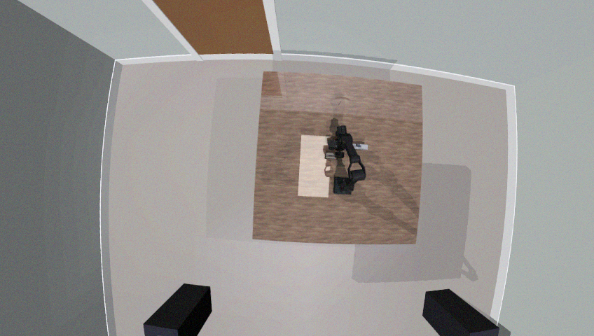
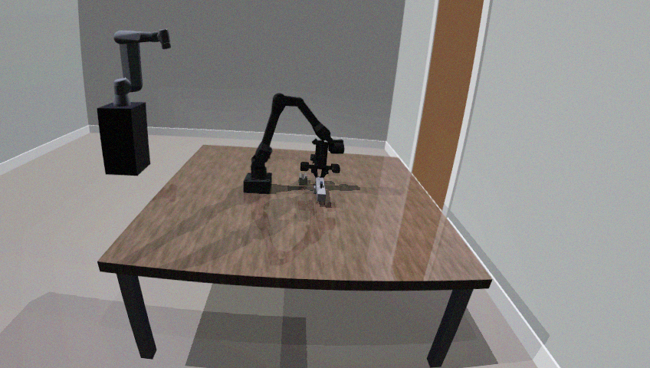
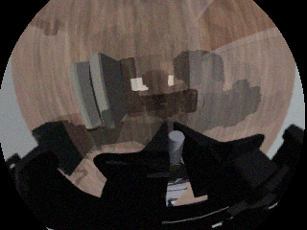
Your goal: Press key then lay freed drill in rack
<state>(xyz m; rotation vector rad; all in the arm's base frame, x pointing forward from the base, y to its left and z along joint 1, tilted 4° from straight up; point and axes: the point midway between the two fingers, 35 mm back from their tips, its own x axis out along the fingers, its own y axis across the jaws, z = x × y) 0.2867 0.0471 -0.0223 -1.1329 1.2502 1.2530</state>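
My gripper tip is now 5 cm to the left of the drill and 3 cm below it. Also, from my gripper tip: grey slatted rack (7 cm behind, 5 cm to the left).
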